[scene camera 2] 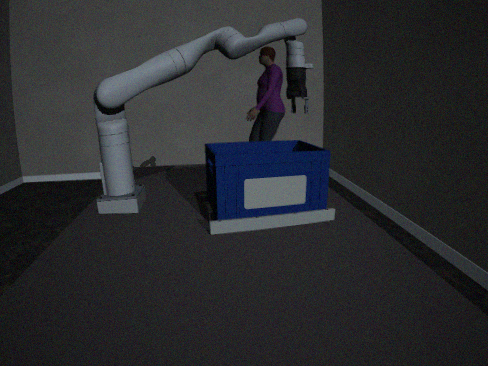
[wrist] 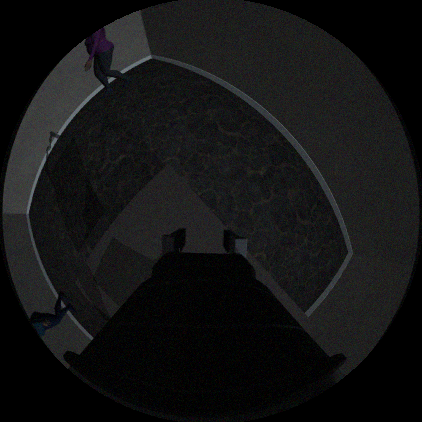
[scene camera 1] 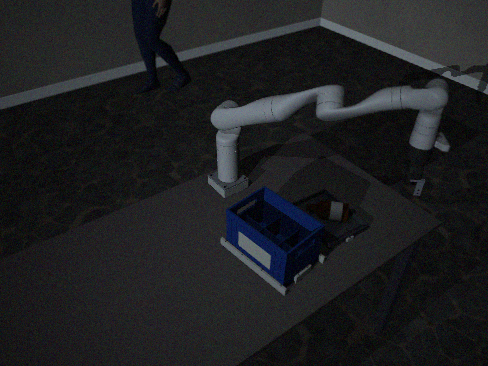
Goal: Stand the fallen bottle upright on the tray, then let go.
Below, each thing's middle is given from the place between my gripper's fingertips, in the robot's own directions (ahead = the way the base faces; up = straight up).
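Labels:
There is the rail [scene camera 2: 289,219], and counting from my hand I find it 550 mm to the right and 140 mm behind, and 220 mm below.

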